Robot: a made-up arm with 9 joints. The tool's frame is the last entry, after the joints.
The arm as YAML. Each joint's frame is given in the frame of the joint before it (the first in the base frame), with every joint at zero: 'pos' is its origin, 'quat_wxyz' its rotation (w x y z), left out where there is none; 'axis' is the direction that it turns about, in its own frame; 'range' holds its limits. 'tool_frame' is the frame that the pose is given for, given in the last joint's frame.
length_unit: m
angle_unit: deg
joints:
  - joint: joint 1
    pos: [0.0, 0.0, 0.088]
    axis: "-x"
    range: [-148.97, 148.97]
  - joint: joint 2
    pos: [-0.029, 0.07, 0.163]
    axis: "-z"
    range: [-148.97, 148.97]
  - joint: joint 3
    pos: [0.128, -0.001, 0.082]
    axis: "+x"
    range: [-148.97, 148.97]
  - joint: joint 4
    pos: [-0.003, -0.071, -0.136]
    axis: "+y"
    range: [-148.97, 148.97]
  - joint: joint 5
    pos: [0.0, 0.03, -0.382]
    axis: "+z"
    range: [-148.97, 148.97]
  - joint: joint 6
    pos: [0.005, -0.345, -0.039]
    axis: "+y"
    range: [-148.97, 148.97]
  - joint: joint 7
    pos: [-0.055, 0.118, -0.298]
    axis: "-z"
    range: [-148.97, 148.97]
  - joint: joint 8
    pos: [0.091, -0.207, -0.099]
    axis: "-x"
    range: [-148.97, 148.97]
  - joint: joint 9
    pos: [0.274, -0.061, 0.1]
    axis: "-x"
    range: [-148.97, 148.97]
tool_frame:
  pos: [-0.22, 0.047, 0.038]
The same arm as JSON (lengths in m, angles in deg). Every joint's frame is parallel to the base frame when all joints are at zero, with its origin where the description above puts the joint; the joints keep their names.
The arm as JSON. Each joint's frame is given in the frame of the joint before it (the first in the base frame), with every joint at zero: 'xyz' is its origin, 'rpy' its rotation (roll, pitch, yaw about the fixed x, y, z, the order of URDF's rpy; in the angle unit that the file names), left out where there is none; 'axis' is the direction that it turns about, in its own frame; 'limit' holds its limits. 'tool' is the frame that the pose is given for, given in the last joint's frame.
{
  "units": {
    "length": "m",
    "angle": "deg"
  },
  "joints": [
    {
      "name": "joint 1",
      "type": "revolute",
      "origin": {
        "xyz": [
          0.0,
          0.0,
          0.088
        ]
      },
      "axis": [
        -1.0,
        0.0,
        0.0
      ],
      "limit": {
        "lower": -148.97,
        "upper": 148.97
      }
    },
    {
      "name": "joint 2",
      "type": "revolute",
      "origin": {
        "xyz": [
          -0.029,
          0.07,
          0.163
        ]
      },
      "axis": [
        0.0,
        0.0,
        -1.0
      ],
      "limit": {
        "lower": -148.97,
        "upper": 148.97
      }
    },
    {
      "name": "joint 3",
      "type": "revolute",
      "origin": {
        "xyz": [
          0.128,
          -0.001,
          0.082
        ]
      },
      "axis": [
        1.0,
        0.0,
        0.0
      ],
      "limit": {
        "lower": -148.97,
        "upper": 148.97
      }
    },
    {
      "name": "joint 4",
      "type": "revolute",
      "origin": {
        "xyz": [
          -0.003,
          -0.071,
          -0.136
        ]
      },
      "axis": [
        0.0,
        1.0,
        0.0
      ],
      "limit": {
        "lower": -148.97,
        "upper": 148.97
      }
    },
    {
      "name": "joint 5",
      "type": "revolute",
      "origin": {
        "xyz": [
          0.0,
          0.03,
          -0.382
        ]
      },
      "axis": [
        0.0,
        0.0,
        1.0
      ],
      "limit": {
        "lower": -148.97,
        "upper": 148.97
      }
    },
    {
      "name": "joint 6",
      "type": "revolute",
      "origin": {
        "xyz": [
          0.005,
          -0.345,
          -0.039
        ]
      },
      "axis": [
        0.0,
        1.0,
        0.0
      ],
      "limit": {
        "lower": -148.97,
        "upper": 148.97
      }
    },
    {
      "name": "joint 7",
      "type": "revolute",
      "origin": {
        "xyz": [
          -0.055,
          0.118,
          -0.298
        ]
      },
      "axis": [
        0.0,
        0.0,
        -1.0
      ],
      "limit": {
        "lower": -148.97,
        "upper": 148.97
      }
    },
    {
      "name": "joint 8",
      "type": "revolute",
      "origin": {
        "xyz": [
          0.091,
          -0.207,
          -0.099
        ]
      },
      "axis": [
        -1.0,
        0.0,
        0.0
      ],
      "limit": {
        "lower": -148.97,
        "upper": 148.97
      }
    },
    {
      "name": "joint 9",
      "type": "revolute",
      "origin": {
        "xyz": [
          0.274,
          -0.061,
          0.1
        ]
      },
      "axis": [
        -1.0,
        0.0,
        0.0
      ],
      "limit": {
        "lower": -148.97,
        "upper": 148.97
      }
    }
  ],
  "tool": {
    "origin": {
      "xyz": [
        -0.22,
        0.047,
        0.038
      ]
    }
  }
}

